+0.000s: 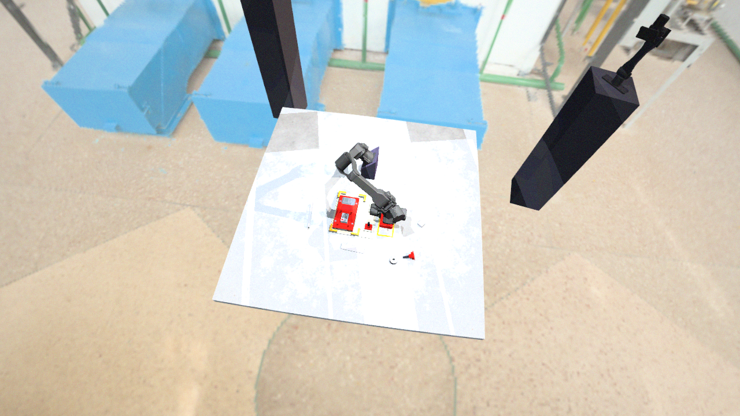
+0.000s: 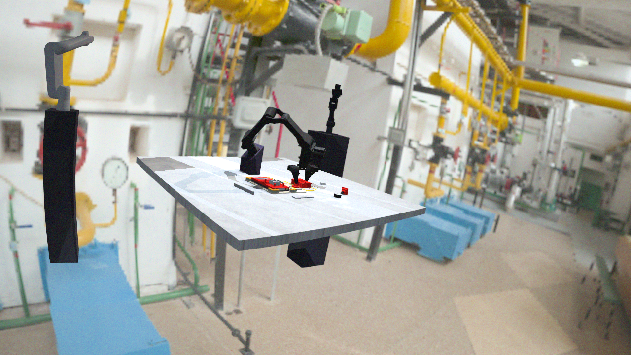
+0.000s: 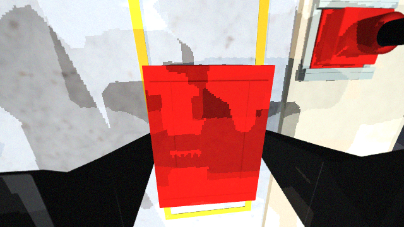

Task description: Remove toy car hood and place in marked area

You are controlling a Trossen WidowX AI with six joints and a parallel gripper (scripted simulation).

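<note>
Now: gripper tip 10 mm below the red hood.
</note>
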